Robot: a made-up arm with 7 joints.
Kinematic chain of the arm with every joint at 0, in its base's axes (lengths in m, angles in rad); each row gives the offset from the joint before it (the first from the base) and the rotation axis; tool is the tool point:
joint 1: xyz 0 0.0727 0 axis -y
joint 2: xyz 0 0.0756 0 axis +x
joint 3: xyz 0 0 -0.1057 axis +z
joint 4: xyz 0 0 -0.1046 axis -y
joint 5: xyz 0 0 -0.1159 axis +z
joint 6: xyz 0 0 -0.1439 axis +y
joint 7: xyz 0 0 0 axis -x
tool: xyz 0 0 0
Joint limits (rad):
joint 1: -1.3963..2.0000
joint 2: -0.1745..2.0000
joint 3: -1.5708..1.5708
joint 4: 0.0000..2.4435
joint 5: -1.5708..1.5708
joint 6: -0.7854..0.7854
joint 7: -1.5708..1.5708
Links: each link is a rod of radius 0.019 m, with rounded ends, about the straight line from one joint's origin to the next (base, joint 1, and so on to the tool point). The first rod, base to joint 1, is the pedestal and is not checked.
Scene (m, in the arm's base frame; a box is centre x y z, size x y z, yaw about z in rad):
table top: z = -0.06
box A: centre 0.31 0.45 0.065 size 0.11 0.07 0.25 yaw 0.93
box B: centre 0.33 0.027 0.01 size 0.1 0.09 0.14 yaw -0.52
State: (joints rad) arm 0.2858 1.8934 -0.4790 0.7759 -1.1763 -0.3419 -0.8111
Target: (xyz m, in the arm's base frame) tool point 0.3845 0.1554 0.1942
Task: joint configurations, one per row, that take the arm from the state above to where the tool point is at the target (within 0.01 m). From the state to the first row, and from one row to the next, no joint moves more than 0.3 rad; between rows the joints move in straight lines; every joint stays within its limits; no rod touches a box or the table.
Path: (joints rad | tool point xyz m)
1: 0.5373 1.7385 -0.3582 0.7923 -1.1093 -0.3570 -0.9122 | 0.1480 0.5463 0.0901
2: 0.7889 1.5837 -0.2374 0.8087 -1.0422 -0.3722 -1.0134 | 0.1565 0.5385 0.1020
3: 1.0404 1.4288 -0.1166 0.8251 -0.9752 -0.3873 -1.1145 | 0.1620 0.5278 0.1247
4: 1.2919 1.2740 0.0042 0.8415 -0.9081 -0.4025 -1.2157 | 0.1604 0.5152 0.1556
5: 1.5434 1.1191 0.1250 0.8579 -0.8411 -0.4176 -1.3168 | 0.1492 0.5011 0.1910
6: 1.6996 0.8904 -0.0549 0.9858 -0.8308 -0.3399 -1.2849 | 0.2021 0.4158 0.2443
7: 1.8558 0.6618 -0.2348 1.1136 -0.8205 -0.2623 -1.2529 | 0.2143 0.3052 0.2990
8: 1.7662 0.4853 -0.4419 0.9710 -0.9984 -0.3021 -1.0320 | 0.3141 0.2337 0.2598
9: 1.6766 0.3088 -0.6489 0.8283 -1.1763 -0.3419 -0.8111 | 0.3845 0.1554 0.1942

